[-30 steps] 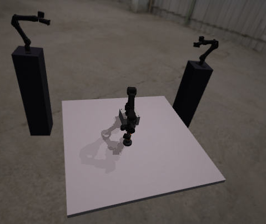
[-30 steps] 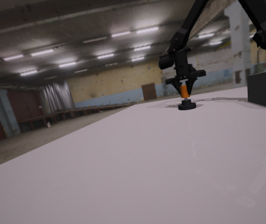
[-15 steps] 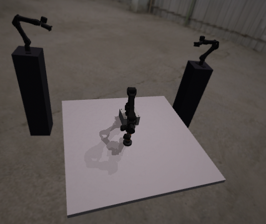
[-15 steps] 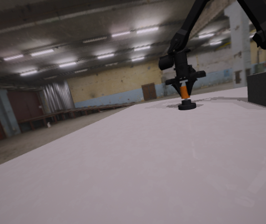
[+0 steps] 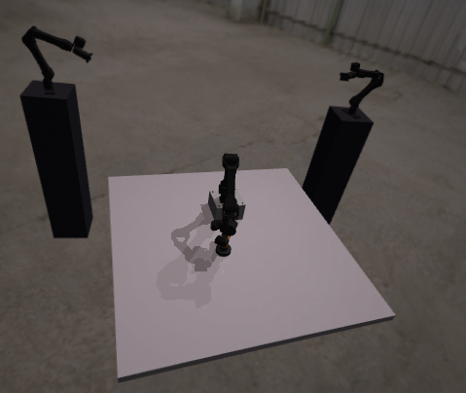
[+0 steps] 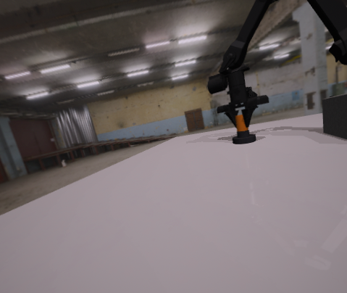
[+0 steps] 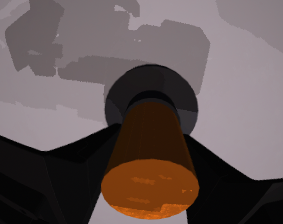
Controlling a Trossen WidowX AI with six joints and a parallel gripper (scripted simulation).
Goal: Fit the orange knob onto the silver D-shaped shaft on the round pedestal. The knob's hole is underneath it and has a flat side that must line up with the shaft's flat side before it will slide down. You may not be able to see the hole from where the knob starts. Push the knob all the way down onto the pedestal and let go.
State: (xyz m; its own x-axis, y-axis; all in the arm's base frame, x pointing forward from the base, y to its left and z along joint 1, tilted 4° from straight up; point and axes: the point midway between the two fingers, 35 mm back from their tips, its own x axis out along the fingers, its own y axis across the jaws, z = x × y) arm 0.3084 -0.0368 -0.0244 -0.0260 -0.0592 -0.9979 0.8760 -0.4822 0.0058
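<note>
Now: the silver shaft 2 cm below my gripper tip. Round my gripper tip: orange knob 3 cm above.
</note>
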